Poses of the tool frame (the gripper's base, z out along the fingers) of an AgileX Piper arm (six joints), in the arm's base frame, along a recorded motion.
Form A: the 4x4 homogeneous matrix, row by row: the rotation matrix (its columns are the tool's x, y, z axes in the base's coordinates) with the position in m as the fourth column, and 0 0 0 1 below. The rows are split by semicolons.
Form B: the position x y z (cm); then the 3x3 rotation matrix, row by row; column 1 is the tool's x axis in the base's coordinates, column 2 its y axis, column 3 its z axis. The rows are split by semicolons. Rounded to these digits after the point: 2 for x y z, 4 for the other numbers.
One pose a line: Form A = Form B
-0.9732 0.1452 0.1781 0.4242; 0.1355 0.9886 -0.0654 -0.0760; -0.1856 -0.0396 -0.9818 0.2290; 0 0 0 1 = 42.42 -7.60 22.90; -0.9732 0.1452 0.1781; 0.1355 0.9886 -0.0654; -0.1856 -0.0396 -0.9818
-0.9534 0.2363 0.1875 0.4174; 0.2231 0.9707 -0.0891 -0.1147; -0.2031 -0.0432 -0.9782 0.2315; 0 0 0 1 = 41.74 -11.47 23.15; -0.9534 0.2363 0.1875; 0.2231 0.9707 -0.0891; -0.2031 -0.0432 -0.9782
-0.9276 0.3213 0.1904 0.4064; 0.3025 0.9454 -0.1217 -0.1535; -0.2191 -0.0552 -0.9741 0.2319; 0 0 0 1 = 40.64 -15.35 23.19; -0.9276 0.3213 0.1904; 0.3025 0.9454 -0.1217; -0.2191 -0.0552 -0.9741
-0.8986 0.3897 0.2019 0.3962; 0.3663 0.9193 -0.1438 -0.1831; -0.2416 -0.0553 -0.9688 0.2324; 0 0 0 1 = 39.62 -18.31 23.24; -0.8986 0.3897 0.2019; 0.3663 0.9193 -0.1438; -0.2416 -0.0553 -0.9688
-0.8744 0.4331 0.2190 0.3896; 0.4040 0.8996 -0.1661 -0.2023; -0.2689 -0.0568 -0.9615 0.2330; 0 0 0 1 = 38.96 -20.23 23.30; -0.8744 0.4331 0.2190; 0.4040 0.8996 -0.1661; -0.2689 -0.0568 -0.9615
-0.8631 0.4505 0.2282 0.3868; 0.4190 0.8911 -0.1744 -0.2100; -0.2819 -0.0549 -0.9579 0.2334; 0 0 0 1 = 38.68 -21.00 23.34; -0.8631 0.4505 0.2282; 0.4190 0.8911 -0.1744; -0.2819 -0.0549 -0.9579
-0.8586 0.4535 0.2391 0.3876; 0.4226 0.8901 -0.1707 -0.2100; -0.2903 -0.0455 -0.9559 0.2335; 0 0 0 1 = 38.76 -21.00 23.35; -0.8586 0.4535 0.2391; 0.4226 0.8901 -0.1707; -0.2903 -0.0455 -0.9559
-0.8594 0.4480 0.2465 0.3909; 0.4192 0.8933 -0.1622 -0.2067; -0.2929 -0.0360 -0.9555 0.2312; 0 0 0 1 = 39.09 -20.67 23.12; -0.8594 0.4480 0.2465; 0.4192 0.8933 -0.1622; -0.2929 -0.0360 -0.9555
